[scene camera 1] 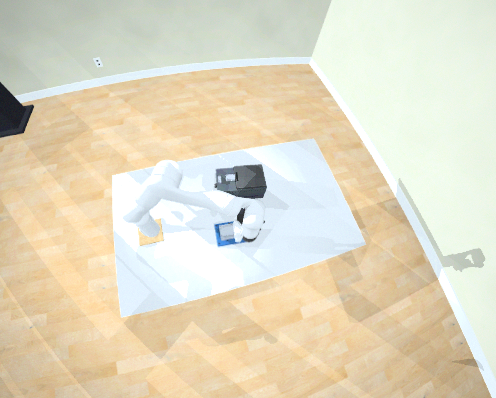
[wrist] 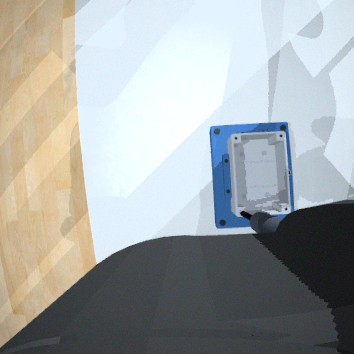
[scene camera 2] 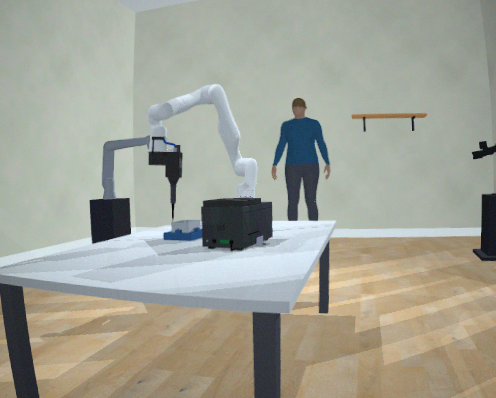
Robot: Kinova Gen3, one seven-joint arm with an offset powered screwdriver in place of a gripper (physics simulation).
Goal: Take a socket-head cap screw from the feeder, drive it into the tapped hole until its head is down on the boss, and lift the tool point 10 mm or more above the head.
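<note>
My screwdriver (scene camera 2: 173,218) (wrist: 243,214) points straight down, its tip just above the housing's near edge in scene camera 2. In the wrist view the tip overlaps the housing's lower left corner and hides the boss there. Whether the tip carries a screw is too small to tell. The light grey open housing (scene camera 1: 227,231) (scene camera 2: 186,226) (wrist: 234,175) sits on a blue fixture plate (scene camera 1: 218,242) (scene camera 2: 172,236) (wrist: 218,200). Dark holes show in its other corner bosses. The black feeder (scene camera 1: 251,180) (scene camera 2: 235,222) stands beside the fixture; no screws can be made out in it.
The white table (scene camera 1: 310,210) (scene camera 2: 125,275) (wrist: 150,145) carries everything. The arm's base stands on a wooden plate (scene camera 1: 157,239). A grey arm on a black pedestal (scene camera 2: 110,220) stands behind the table, and a person (scene camera 2: 301,145) stands near the back wall.
</note>
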